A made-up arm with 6 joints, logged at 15 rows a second.
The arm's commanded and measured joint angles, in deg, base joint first. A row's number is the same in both.
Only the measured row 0 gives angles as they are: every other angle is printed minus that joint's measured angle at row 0.
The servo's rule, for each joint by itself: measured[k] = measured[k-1] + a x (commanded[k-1-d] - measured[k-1]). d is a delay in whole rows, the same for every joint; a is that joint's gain. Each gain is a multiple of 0.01, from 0.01 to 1. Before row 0 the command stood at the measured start. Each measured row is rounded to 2 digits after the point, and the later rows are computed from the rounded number. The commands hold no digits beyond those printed.
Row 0, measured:
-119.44 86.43 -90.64 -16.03 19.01 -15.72
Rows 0 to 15, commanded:
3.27 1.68 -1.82 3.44 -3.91 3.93
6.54 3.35 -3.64 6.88 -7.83 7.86
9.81 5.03 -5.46 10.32 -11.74 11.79
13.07 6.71 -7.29 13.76 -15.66 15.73
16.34 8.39 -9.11 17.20 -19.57 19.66
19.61 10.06 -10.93 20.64 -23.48 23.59
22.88 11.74 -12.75 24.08 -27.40 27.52
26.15 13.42 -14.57 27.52 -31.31 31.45
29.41 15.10 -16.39 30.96 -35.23 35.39
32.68 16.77 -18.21 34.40 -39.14 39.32
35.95 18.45 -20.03 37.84 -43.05 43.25
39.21 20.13 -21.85 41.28 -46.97 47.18
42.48 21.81 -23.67 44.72 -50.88 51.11
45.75 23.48 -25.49 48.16 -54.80 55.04
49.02 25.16 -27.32 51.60 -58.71 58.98
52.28 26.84 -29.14 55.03 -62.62 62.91
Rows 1 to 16, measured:
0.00 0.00 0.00 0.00 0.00 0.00
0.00 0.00 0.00 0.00 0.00 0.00
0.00 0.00 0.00 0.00 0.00 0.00
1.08 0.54 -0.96 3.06 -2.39 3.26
2.88 1.44 -2.38 6.46 -5.71 7.08
5.17 2.59 -4.01 9.90 -9.39 10.99
7.78 3.91 -5.75 13.34 -13.21 14.92
10.60 5.34 -7.53 16.78 -17.09 18.85
13.57 6.85 -9.33 20.22 -20.99 22.78
16.64 8.41 -11.14 23.66 -24.90 26.71
19.78 10.01 -12.96 27.10 -28.81 30.64
22.96 11.64 -14.78 30.54 -32.73 34.58
26.17 13.28 -16.60 33.98 -36.64 38.51
29.40 14.93 -18.42 37.42 -40.55 42.44
32.64 16.59 -20.24 40.86 -44.47 46.37
35.89 18.26 -22.06 44.30 -48.38 50.30
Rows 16 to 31, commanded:
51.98 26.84 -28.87 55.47 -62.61 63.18
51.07 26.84 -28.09 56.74 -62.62 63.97
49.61 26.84 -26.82 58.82 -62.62 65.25
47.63 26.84 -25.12 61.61 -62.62 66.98
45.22 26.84 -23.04 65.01 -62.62 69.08
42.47 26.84 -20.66 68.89 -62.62 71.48
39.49 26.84 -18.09 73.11 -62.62 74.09
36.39 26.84 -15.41 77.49 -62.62 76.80
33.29 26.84 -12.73 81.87 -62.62 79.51
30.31 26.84 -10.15 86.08 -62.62 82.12
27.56 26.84 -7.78 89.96 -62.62 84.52
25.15 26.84 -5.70 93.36 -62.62 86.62
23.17 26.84 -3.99 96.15 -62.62 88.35
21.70 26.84 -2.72 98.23 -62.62 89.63
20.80 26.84 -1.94 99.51 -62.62 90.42
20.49 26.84 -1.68 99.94 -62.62 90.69
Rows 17 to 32, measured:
39.14 19.93 -23.88 47.74 -52.30 54.23
42.40 21.60 -25.70 51.18 -56.21 58.17
45.66 23.28 -27.52 54.61 -60.12 62.10
47.75 24.42 -28.24 55.38 -61.64 63.00
48.85 25.19 -28.16 56.59 -62.24 63.81
49.10 25.72 -27.45 58.57 -62.47 65.01
48.61 26.08 -26.22 61.28 -62.56 66.65
47.49 26.32 -24.53 64.60 -62.60 68.67
45.83 26.49 -22.48 68.42 -62.61 71.00
43.74 26.60 -20.15 72.59 -62.62 73.56
41.31 26.68 -17.64 76.95 -62.62 76.25
38.66 26.73 -15.04 81.33 -62.62 78.96
35.90 26.77 -12.45 85.56 -62.62 81.58
33.15 26.79 -9.97 89.48 -62.62 84.02
30.51 26.81 -7.71 92.93 -62.62 86.18
28.09 26.82 -5.74 95.80 -62.62 87.98

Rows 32 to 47, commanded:
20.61 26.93 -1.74 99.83 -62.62 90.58
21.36 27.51 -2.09 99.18 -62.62 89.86
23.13 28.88 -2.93 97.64 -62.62 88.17
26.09 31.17 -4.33 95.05 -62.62 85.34
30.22 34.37 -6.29 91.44 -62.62 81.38
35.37 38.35 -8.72 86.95 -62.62 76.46
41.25 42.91 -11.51 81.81 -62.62 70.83
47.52 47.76 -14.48 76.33 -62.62 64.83
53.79 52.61 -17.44 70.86 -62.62 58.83
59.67 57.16 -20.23 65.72 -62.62 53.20
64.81 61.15 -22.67 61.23 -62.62 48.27
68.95 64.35 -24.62 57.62 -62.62 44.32
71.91 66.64 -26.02 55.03 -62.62 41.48
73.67 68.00 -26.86 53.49 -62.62 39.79
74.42 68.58 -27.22 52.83 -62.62 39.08
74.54 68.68 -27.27 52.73 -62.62 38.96
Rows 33 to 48, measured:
25.98 26.83 -4.14 97.96 -62.62 89.35
24.27 26.83 -2.97 99.34 -62.62 90.24
23.02 26.83 -2.29 99.87 -62.62 90.61
22.22 26.86 -2.00 99.83 -62.62 90.59
21.94 27.07 -2.05 99.25 -62.62 89.98
22.33 27.65 -2.52 97.82 -62.62 88.48
23.57 28.78 -3.48 95.35 -62.62 85.87
25.76 30.57 -4.97 91.87 -62.62 82.14
28.93 33.06 -6.96 87.49 -62.62 77.43
33.00 36.21 -9.37 82.43 -62.62 71.95
37.79 39.91 -12.08 77.00 -62.62 66.04
43.07 43.97 -14.92 71.54 -62.62 60.06
48.55 48.19 -17.73 66.36 -62.62 54.37
53.92 52.34 -20.35 61.79 -62.62 49.31
58.88 56.18 -22.61 58.08 -62.62 45.17
63.18 59.53 -24.42 55.37 -62.62 42.11

